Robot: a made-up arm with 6 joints. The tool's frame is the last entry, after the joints. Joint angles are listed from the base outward.
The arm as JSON. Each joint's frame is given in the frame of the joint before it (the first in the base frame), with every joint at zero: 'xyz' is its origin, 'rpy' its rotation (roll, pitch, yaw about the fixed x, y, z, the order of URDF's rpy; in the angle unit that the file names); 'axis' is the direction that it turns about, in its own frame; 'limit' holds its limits. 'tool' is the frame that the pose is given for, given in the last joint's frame.
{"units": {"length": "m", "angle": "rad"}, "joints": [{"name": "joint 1", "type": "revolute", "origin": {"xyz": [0.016, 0.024, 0.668], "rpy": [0.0, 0.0, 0.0]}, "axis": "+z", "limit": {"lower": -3.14, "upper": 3.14}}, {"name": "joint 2", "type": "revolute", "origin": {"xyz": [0.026, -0.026, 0.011], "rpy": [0.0, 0.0, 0.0]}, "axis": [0.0, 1.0, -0.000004], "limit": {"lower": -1.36, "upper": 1.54}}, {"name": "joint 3", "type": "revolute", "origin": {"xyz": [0.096, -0.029, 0.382], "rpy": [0.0, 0.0, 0.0]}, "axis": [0.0, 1.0, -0.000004], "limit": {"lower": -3.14, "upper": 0.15}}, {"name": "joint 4", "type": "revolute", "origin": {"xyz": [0.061, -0.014, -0.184], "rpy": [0.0, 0.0, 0.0]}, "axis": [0.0, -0.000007, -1.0], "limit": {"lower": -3.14, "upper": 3.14}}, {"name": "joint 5", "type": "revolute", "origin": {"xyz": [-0.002, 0.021, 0.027], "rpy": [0.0, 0.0, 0.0]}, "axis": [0.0, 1.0, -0.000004], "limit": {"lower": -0.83, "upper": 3.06}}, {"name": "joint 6", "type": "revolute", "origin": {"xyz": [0.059, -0.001, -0.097], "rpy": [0.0, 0.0, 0.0]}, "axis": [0.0, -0.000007, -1.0], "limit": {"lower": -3.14, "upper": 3.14}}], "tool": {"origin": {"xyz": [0.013, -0.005, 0.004], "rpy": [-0.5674, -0.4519, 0.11]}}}
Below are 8 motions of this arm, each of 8 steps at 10 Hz.
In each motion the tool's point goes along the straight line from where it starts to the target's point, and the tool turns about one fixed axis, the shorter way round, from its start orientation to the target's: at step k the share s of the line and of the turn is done. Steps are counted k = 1, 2, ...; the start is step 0. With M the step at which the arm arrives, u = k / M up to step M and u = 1 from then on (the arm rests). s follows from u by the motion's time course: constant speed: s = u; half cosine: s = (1 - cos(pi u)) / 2; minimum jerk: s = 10 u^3 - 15 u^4 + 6 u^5.
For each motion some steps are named. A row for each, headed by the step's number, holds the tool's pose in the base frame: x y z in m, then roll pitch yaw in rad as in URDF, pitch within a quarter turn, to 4 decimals.
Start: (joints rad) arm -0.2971 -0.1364 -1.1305 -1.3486 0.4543 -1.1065
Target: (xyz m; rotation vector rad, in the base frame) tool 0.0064 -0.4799 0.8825 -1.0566 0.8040 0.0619
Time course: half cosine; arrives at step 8
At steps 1, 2, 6, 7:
1: 0.3149 -0.1306 1.0190 -1.0666 0.6622 1.8056
2: 0.2801 -0.1700 1.0036 -1.0811 0.6796 1.5600
6: 0.0534 -0.4267 0.9033 -1.2390 0.6856 -0.0859
7: 0.0186 -0.4661 0.8879 -1.2556 0.6694 -0.3330

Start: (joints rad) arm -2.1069 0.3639 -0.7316 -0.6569 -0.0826 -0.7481
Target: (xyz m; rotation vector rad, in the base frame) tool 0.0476 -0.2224 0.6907 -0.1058 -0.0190 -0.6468
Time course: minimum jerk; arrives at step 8
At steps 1, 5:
1: -0.2057 -0.3504 0.8108 -1.0375 -0.4723 -0.3688
5: -0.0232 -0.2582 0.7243 -0.3354 -0.1905 -0.6136

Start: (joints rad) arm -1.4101 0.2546 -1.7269 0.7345 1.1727 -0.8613
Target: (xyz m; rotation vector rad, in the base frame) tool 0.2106 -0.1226 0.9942 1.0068 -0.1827 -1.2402
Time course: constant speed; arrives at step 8
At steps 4, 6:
4: 0.1470 -0.2849 1.0137 0.5303 -0.3739 -1.3121
6: 0.1788 -0.2038 1.0039 0.6948 0.0186 -1.2707

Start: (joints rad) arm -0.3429 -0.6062 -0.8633 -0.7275 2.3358 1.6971
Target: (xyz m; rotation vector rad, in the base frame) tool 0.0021 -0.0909 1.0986 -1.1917 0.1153 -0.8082
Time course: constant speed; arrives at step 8
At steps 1, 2, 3, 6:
1: -0.0129 -0.1045 1.0226 -1.8222 -0.8473 -1.1828
2: -0.0107 -0.1026 1.0334 -1.7255 -0.7583 -1.1323
3: -0.0086 -0.1006 1.0443 -1.6301 -0.6730 -1.0748
6: -0.0022 -0.0948 1.0769 -1.3395 -0.4474 -0.8675

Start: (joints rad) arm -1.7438 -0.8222 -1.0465 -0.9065 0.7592 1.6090
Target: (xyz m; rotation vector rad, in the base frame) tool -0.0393 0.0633 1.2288 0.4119 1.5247 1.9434
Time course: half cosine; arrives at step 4
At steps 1, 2, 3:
1: -0.0717 0.0004 1.1384 1.2427 -0.7748 1.9971
2: -0.0583 0.0265 1.1758 1.2070 -0.3973 2.1938
3: -0.0449 0.0525 1.2133 1.2467 -0.0206 2.3621

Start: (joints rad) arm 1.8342 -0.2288 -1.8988 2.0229 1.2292 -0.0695
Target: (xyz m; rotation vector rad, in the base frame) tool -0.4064 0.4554 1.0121 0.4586 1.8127 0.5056
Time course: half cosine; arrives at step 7
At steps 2, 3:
2: -0.0914 0.2621 1.2429 1.7423 -0.0076 1.1853
3: -0.1692 0.3098 1.1859 1.7246 0.2303 1.3500

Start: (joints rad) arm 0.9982 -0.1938 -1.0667 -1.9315 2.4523 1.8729
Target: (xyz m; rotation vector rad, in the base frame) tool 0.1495 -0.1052 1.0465 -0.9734 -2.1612 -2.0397
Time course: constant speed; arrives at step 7
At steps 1, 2, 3, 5, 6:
1: 0.2405 0.0619 1.1096 2.1942 -0.6106 2.1220
2: 0.2253 0.0341 1.0991 2.1074 -0.5960 2.2216
3: 0.2101 0.0062 1.0886 2.0238 -0.5745 2.3181
5: 0.1798 -0.0495 1.0675 1.8696 -0.5126 2.4988
6: 0.1647 -0.0773 1.0570 1.7999 -0.4733 2.5821

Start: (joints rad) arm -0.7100 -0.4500 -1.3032 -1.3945 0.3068 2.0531
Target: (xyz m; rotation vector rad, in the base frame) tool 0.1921 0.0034 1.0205 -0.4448 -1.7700 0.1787
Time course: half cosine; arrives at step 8
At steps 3, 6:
3: 0.1483 -0.0960 1.1199 2.2093 -0.9657 2.8809
6: 0.1828 -0.0177 1.0416 -2.6220 -1.1636 2.2395

